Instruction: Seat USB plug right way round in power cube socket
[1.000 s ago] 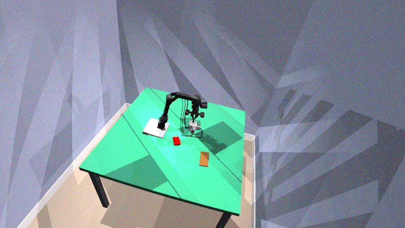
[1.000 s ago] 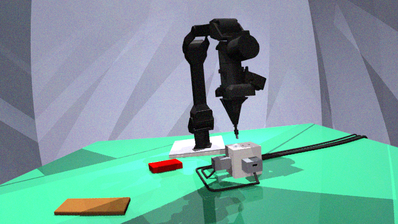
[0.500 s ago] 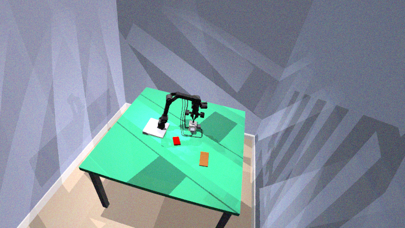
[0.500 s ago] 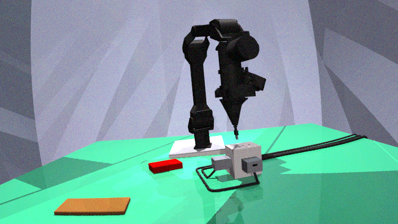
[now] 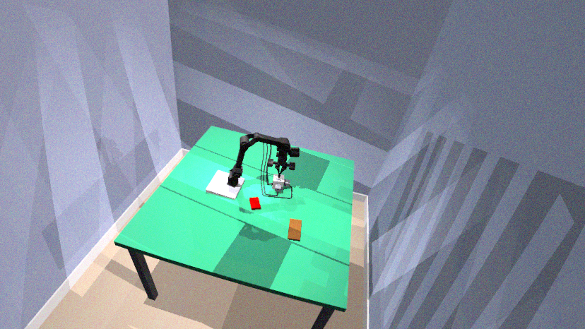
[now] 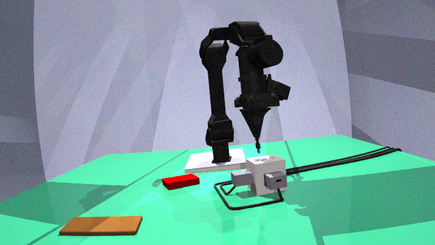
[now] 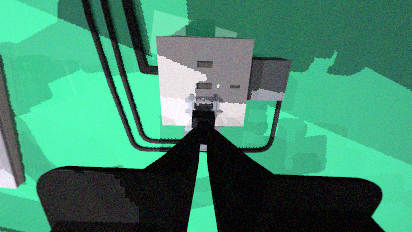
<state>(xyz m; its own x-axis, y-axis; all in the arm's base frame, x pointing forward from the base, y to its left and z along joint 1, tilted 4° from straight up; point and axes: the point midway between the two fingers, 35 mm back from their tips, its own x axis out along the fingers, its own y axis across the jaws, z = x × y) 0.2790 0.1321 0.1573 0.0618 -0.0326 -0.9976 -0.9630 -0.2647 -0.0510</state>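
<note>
Now: the USB plug 1 cm below my gripper tip. Also, from my gripper tip: orange-brown block: 23 cm ahead, 31 cm to the right, 13 cm below; red block: 8 cm behind, 22 cm to the right, 12 cm below.
</note>
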